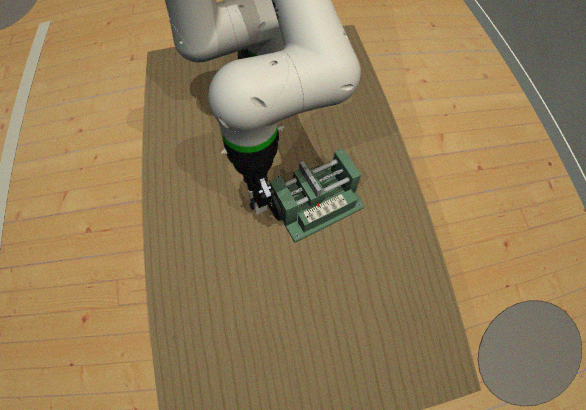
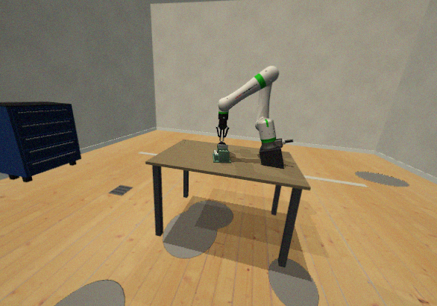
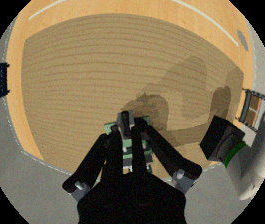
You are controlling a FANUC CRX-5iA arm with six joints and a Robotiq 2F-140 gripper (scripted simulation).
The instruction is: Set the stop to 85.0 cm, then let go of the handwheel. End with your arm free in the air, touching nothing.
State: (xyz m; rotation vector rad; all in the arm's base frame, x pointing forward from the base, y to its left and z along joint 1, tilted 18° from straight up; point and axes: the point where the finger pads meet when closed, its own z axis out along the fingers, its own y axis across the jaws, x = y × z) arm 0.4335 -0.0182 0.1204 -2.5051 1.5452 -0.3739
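My hand is 120 mm to the right of the stop block, 50 mm past it and 30 mm above it.
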